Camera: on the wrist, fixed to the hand. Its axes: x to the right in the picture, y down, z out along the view.
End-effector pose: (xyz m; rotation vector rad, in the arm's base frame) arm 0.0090 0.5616 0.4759 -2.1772 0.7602 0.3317
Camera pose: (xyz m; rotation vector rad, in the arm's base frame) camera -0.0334 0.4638 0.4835 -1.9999 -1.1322 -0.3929
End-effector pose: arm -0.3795 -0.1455 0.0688 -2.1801 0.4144 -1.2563
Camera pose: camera -0.4448 -0.2294 0.0573 2.0143 1.5069 1.4206
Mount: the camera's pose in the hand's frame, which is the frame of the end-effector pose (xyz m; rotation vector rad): 0.0034 0.0714 -0.0795 0.0339 -0.1309 -1.6449
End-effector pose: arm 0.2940 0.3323 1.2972 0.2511 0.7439 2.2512
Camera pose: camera 0.2186 0.2601 1.2739 -0.1840 0.5365 0.6486
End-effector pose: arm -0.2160 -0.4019 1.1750 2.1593 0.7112 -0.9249
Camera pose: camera -0.1325 -0.3860 1.2398 -1.0699 -2.3667 1.6663
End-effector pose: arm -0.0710 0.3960 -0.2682 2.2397 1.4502 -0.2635
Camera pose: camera -0.0120 0.4119 -0.1805 0.4839 2.7678 -0.8478
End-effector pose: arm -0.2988 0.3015 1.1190 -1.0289 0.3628 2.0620
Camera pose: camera -0.3105 0.2131 1.0601 -0.6813 -0.4394 0.5940
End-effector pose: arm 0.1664 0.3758 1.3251 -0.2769 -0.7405 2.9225
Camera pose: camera 0.1746 0.3505 1.2216 0.3827 -0.4870 1.3668
